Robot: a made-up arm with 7 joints.
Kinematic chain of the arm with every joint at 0, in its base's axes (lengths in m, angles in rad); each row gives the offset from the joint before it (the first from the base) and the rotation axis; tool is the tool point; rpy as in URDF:
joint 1: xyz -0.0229 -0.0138 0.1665 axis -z
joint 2: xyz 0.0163 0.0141 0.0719 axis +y
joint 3: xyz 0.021 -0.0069 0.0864 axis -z
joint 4: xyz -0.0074 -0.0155 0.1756 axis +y
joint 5: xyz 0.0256 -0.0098 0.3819 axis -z
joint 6: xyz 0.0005 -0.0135 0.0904 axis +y
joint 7: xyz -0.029 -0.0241 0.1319 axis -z
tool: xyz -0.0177 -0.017 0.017 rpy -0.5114 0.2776 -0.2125
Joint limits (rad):
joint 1: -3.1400..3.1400
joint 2: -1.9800..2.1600
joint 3: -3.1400..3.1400
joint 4: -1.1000..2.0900
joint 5: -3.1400..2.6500
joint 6: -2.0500..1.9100
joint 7: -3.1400..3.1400
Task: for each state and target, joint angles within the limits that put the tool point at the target. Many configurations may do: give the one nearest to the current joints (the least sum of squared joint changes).
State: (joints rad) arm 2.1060 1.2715 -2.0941 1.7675 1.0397 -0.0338 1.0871
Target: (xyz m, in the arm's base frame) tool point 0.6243 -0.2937 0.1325
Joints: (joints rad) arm 1.4863 1.6302 -1.4933 1.4980 0.9924 0.1549 1.0642
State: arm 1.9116 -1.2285 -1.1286 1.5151 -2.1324 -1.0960 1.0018
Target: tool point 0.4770 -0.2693 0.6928
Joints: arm 2.4405 -1.0156 -1.3245 1.0752 -2.1031 -0.5004 1.0154
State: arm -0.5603 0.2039 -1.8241 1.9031 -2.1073 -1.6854 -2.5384
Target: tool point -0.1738 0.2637 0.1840
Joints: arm -0.5786 0.2052 -1.9516 2.0762 -2.2041 -1.9818 -2.5342
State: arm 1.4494 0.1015 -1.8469 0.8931 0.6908 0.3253 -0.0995
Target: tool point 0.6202 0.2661 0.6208
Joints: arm 1.9695 -0.7136 -2.0513 0.9482 0.6775 0.3310 -0.0691
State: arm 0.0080 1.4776 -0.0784 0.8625 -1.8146 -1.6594 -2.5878
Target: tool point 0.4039 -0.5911 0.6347
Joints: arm 0.6841 0.8209 0.1690 0.2267 -1.6602 -1.1059 -2.5865
